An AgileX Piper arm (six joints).
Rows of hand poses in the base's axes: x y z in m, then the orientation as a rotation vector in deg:
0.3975 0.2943 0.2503 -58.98 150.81 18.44
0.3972 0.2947 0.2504 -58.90 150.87 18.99
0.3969 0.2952 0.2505 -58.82 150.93 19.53
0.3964 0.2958 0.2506 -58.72 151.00 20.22
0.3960 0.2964 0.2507 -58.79 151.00 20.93
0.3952 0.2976 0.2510 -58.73 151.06 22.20
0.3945 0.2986 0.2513 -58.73 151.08 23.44
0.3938 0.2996 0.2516 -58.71 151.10 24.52
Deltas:
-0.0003 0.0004 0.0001 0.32 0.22 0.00
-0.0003 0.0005 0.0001 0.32 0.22 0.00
-0.0005 0.0006 0.0001 0.41 0.28 0.00
-0.0004 0.0006 0.0001 0.41 0.26 0.13
-0.0008 0.0012 0.0003 0.74 0.49 0.10
-0.0007 0.0010 0.0003 0.72 0.47 0.14
-0.0007 0.0010 0.0003 0.63 0.41 0.11

